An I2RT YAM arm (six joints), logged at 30 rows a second.
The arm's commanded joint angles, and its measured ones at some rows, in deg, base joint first. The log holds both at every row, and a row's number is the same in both.
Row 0, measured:
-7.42 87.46 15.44 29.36 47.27 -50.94
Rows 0 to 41, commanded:
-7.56 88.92 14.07 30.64 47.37 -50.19
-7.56 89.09 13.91 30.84 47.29 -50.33
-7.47 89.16 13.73 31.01 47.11 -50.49
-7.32 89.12 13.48 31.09 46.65 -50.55
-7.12 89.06 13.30 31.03 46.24 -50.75
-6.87 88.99 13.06 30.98 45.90 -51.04
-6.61 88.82 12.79 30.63 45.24 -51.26
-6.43 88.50 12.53 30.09 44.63 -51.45
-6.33 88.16 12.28 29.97 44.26 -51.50
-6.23 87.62 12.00 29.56 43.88 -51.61
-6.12 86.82 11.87 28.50 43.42 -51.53
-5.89 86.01 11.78 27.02 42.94 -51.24
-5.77 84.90 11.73 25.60 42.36 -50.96
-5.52 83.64 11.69 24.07 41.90 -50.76
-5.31 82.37 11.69 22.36 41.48 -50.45
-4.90 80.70 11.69 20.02 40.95 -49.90
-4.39 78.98 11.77 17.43 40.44 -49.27
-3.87 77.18 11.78 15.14 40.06 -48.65
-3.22 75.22 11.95 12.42 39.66 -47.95
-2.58 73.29 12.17 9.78 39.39 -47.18
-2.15 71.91 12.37 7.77 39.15 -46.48
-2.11 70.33 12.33 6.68 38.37 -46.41
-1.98 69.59 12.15 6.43 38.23 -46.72
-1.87 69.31 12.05 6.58 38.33 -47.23
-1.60 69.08 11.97 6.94 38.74 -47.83
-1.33 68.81 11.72 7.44 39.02 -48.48
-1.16 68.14 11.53 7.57 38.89 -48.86
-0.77 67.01 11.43 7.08 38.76 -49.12
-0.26 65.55 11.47 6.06 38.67 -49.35
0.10 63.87 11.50 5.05 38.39 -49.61
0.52 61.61 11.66 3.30 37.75 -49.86
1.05 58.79 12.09 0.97 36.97 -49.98
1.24 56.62 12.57 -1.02 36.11 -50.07
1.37 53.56 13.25 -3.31 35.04 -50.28
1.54 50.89 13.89 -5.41 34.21 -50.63
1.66 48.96 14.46 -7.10 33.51 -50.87
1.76 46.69 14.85 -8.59 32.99 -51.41
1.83 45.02 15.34 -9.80 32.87 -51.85
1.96 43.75 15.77 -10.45 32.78 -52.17
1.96 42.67 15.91 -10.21 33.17 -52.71
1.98 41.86 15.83 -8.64 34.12 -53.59
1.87 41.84 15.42 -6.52 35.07 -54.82
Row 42, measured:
1.61 42.87 14.57 -6.57 34.79 -52.60
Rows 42 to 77, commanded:
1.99 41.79 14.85 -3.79 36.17 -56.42
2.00 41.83 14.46 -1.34 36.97 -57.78
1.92 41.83 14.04 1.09 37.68 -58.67
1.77 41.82 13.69 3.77 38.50 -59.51
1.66 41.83 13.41 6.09 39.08 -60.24
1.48 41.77 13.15 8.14 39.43 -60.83
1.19 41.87 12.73 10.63 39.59 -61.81
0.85 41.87 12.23 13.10 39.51 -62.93
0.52 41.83 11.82 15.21 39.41 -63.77
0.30 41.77 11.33 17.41 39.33 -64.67
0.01 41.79 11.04 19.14 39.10 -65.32
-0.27 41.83 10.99 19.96 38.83 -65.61
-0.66 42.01 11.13 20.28 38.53 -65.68
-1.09 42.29 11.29 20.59 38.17 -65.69
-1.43 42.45 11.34 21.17 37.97 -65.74
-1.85 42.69 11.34 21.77 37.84 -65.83
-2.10 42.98 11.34 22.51 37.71 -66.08
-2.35 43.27 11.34 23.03 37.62 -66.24
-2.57 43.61 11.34 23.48 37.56 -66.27
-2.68 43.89 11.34 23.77 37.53 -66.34
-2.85 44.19 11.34 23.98 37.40 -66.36
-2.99 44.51 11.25 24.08 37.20 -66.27
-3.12 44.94 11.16 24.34 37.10 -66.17
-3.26 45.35 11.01 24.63 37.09 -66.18
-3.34 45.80 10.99 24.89 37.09 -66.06
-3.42 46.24 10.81 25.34 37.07 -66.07
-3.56 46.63 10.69 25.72 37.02 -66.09
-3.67 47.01 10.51 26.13 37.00 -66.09
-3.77 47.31 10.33 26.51 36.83 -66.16
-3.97 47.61 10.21 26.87 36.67 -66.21
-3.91 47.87 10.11 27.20 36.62 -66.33
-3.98 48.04 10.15 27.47 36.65 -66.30
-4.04 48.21 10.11 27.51 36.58 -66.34
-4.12 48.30 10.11 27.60 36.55 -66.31
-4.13 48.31 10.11 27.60 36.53 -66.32
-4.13 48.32 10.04 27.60 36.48 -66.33
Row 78, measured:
-3.86 48.25 10.72 23.00 36.88 -66.52
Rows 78 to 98, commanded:
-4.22 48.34 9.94 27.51 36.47 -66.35
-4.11 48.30 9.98 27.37 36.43 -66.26
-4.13 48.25 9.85 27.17 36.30 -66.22
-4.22 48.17 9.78 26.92 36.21 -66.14
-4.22 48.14 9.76 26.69 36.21 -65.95
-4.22 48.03 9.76 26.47 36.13 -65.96
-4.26 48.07 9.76 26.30 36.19 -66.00
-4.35 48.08 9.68 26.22 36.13 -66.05
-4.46 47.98 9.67 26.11 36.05 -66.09
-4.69 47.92 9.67 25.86 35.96 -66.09
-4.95 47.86 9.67 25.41 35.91 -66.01
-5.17 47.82 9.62 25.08 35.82 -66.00
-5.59 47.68 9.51 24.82 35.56 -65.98
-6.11 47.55 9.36 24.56 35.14 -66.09
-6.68 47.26 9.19 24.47 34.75 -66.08
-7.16 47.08 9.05 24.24 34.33 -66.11
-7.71 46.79 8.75 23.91 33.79 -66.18
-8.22 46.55 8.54 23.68 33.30 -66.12
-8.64 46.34 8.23 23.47 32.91 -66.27
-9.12 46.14 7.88 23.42 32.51 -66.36
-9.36 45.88 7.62 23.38 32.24 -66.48
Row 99, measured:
-8.27 46.48 9.13 23.94 33.30 -66.74
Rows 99 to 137, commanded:
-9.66 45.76 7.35 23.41 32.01 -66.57
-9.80 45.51 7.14 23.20 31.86 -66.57
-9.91 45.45 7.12 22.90 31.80 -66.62
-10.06 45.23 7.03 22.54 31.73 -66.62
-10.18 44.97 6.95 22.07 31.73 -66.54
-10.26 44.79 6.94 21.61 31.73 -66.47
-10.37 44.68 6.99 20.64 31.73 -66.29
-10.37 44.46 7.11 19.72 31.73 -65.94
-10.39 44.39 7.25 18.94 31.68 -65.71
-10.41 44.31 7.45 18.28 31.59 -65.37
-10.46 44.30 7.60 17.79 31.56 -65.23
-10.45 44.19 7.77 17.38 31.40 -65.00
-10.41 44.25 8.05 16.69 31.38 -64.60
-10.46 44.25 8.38 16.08 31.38 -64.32
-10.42 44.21 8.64 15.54 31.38 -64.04
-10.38 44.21 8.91 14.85 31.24 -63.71
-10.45 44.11 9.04 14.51 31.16 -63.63
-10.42 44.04 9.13 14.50 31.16 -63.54
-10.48 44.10 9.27 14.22 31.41 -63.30
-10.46 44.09 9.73 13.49 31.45 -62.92
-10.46 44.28 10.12 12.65 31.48 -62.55
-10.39 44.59 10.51 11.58 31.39 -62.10
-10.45 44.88 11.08 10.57 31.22 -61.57
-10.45 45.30 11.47 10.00 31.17 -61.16
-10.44 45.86 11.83 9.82 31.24 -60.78
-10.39 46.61 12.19 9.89 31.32 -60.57
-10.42 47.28 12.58 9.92 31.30 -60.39
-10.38 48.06 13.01 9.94 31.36 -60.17
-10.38 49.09 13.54 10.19 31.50 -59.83
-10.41 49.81 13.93 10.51 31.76 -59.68
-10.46 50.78 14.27 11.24 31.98 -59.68
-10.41 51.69 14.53 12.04 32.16 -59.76
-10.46 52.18 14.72 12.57 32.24 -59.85
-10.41 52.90 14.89 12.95 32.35 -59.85
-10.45 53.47 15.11 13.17 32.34 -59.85
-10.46 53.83 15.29 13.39 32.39 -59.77
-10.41 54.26 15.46 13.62 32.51 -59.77
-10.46 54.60 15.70 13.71 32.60 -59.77
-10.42 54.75 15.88 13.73 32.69 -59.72
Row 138, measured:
-10.26 54.30 14.11 10.72 31.86 -61.06
